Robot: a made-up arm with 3 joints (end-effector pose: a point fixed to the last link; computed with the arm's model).
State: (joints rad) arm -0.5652 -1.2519 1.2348
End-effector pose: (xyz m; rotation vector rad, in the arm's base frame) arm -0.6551 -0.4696 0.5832 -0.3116 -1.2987 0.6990
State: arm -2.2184 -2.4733 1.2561
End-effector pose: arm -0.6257 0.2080 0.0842 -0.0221 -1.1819 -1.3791
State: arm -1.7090 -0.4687 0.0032
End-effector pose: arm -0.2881 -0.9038 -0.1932 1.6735 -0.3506 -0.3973
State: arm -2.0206 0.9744 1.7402
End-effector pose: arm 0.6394 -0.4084 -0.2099 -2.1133 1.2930 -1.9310
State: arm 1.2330 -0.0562 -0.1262
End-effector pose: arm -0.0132 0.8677 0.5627 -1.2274 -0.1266 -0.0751
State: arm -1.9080 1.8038 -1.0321
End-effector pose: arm 0.6211 -0.0458 -0.0226 0.4953 1.4768 0.8701
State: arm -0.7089 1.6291 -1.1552
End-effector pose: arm 0.6443 -0.1955 0.1925 -0.3888 1.5769 -0.3144
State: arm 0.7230 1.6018 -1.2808
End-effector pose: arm 0.6460 0.0915 0.3080 -1.5358 1.0041 -1.5203
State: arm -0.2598 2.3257 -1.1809
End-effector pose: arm 0.4369 -0.0209 -0.1462 -1.1778 1.9916 -0.3052
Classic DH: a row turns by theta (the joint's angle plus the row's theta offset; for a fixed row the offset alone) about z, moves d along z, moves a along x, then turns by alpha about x. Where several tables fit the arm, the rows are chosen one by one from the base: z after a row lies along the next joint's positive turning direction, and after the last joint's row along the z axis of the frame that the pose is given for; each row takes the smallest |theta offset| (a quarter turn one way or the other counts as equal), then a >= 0, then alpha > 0; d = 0 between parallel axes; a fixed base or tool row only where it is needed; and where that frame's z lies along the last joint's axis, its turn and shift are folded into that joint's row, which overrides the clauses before.
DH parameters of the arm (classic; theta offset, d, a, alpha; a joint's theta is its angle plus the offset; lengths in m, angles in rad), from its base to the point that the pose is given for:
base (fixed): -1.5708 0.0936 0 1.5708
joint 1: 1.5708 0.05 0.2737 -1.5708
joint 2: 1.5708 -0.0794 0.1162 1.5708
joint 3: 1.2092 0 -0.0856 0
tool (fixed): -1.2092 0.6973 0 0

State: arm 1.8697 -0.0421 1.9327
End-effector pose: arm 0.1223 0.9588 -0.1188 -1.2263 1.7178 1.3072
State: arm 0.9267 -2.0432 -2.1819
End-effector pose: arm -0.7019 0.0084 0.1107 1.3450 -1.3216 -0.5630
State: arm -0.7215 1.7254 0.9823
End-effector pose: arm 0.6134 -0.1134 -0.0031 1.3537 1.3053 1.3179
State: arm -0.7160 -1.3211 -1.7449
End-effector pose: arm -0.7152 -0.3468 0.4378 1.6317 -0.4160 -1.8605
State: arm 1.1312 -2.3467 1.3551
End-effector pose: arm -0.6793 -0.1265 0.1735 1.9721 1.4465 -1.7907
